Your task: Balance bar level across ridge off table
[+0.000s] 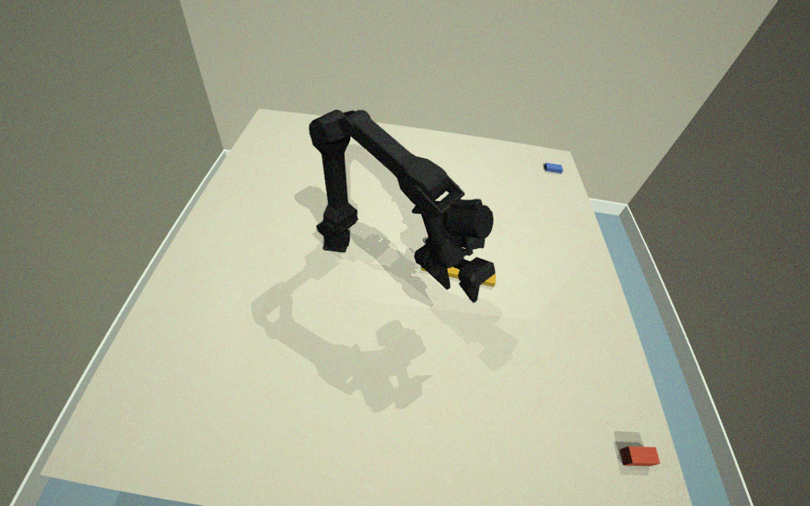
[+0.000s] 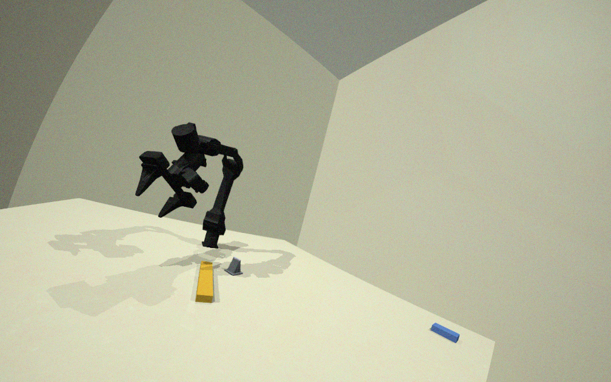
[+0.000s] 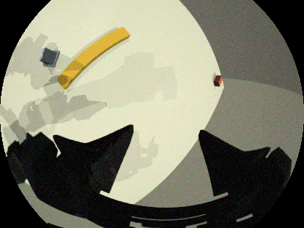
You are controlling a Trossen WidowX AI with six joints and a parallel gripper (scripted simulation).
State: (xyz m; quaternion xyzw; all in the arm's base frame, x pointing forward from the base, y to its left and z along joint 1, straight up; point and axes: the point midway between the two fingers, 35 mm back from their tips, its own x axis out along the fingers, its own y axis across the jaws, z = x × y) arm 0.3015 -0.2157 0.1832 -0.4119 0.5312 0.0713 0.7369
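The yellow bar lies 170 mm to the left of my gripper tip, 150 mm below it and 30 mm ahead of it. Also, from my gripper tip: blue block 730 mm to the left, 420 mm ahead, 150 mm below; then red block 420 mm ahead, 270 mm to the right, 140 mm below.
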